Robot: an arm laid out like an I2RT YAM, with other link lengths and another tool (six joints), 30 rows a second.
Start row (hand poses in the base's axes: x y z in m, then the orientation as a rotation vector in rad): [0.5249 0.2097 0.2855 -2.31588 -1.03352 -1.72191]
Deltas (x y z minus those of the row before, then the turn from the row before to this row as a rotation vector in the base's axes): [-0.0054 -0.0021 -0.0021 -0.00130 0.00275 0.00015]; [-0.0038 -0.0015 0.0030 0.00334 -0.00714 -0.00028]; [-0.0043 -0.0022 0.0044 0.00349 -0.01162 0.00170]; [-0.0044 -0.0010 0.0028 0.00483 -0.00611 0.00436]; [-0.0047 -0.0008 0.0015 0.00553 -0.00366 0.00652]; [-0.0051 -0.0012 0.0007 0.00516 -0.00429 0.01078]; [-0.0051 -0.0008 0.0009 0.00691 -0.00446 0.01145]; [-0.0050 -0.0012 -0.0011 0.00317 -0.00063 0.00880]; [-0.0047 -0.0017 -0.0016 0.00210 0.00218 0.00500]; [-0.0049 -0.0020 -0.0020 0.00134 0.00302 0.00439]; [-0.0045 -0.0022 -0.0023 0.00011 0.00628 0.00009]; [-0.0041 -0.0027 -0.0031 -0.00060 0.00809 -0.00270]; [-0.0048 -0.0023 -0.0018 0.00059 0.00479 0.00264]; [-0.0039 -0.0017 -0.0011 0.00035 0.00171 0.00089]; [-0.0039 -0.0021 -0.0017 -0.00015 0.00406 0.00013]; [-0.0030 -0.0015 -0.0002 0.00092 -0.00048 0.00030]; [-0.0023 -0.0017 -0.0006 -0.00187 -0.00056 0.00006]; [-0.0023 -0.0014 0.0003 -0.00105 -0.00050 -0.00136]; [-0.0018 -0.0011 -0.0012 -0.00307 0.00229 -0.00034]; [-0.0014 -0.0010 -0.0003 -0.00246 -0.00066 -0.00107]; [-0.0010 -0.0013 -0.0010 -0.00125 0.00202 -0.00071]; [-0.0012 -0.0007 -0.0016 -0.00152 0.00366 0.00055]
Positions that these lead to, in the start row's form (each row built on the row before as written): [0.5195 0.2076 0.2834 -2.31822 -1.03464 -1.71803]; [0.5157 0.2061 0.2864 -2.31205 -1.03187 -1.72806]; [0.5114 0.2039 0.2908 -2.30111 -1.03158 -1.74333]; [0.5070 0.2029 0.2936 -2.29038 -1.03145 -1.75040]; [0.5023 0.2021 0.2951 -2.27882 -1.03219 -1.75346]; [0.4972 0.2009 0.2958 -2.26317 -1.03749 -1.75566]; [0.4921 0.2001 0.2967 -2.24578 -1.04144 -1.75796]; [0.4871 0.1989 0.2956 -2.23548 -1.04629 -1.75575]; [0.4824 0.1972 0.2940 -2.23109 -1.04820 -1.75123]; [0.4775 0.1952 0.2920 -2.22823 -1.05020 -1.74576]; [0.4730 0.1930 0.2897 -2.23209 -1.04889 -1.73759]; [0.4689 0.1903 0.2866 -2.24002 -1.04537 -1.72806]; [0.4641 0.1880 0.2848 -2.24029 -1.04623 -1.72088]; [0.4602 0.1863 0.2837 -2.24035 -1.04633 -1.71836]; [0.4563 0.1842 0.2820 -2.24286 -1.04577 -1.71301]; [0.4533 0.1827 0.2818 -2.24174 -1.04515 -1.71365]; [0.4510 0.1810 0.2812 -2.24246 -1.04736 -1.71409]; [0.4487 0.1796 0.2815 -2.24401 -1.04733 -1.71512]; [0.4469 0.1785 0.2803 -2.24758 -1.04989 -1.71184]; [0.4455 0.1775 0.2800 -2.24961 -1.05170 -1.71276]; [0.4445 0.1762 0.2790 -2.25226 -1.05198 -1.71022]; [0.4433 0.1755 0.2774 -2.25493 -1.05341 -1.70501]
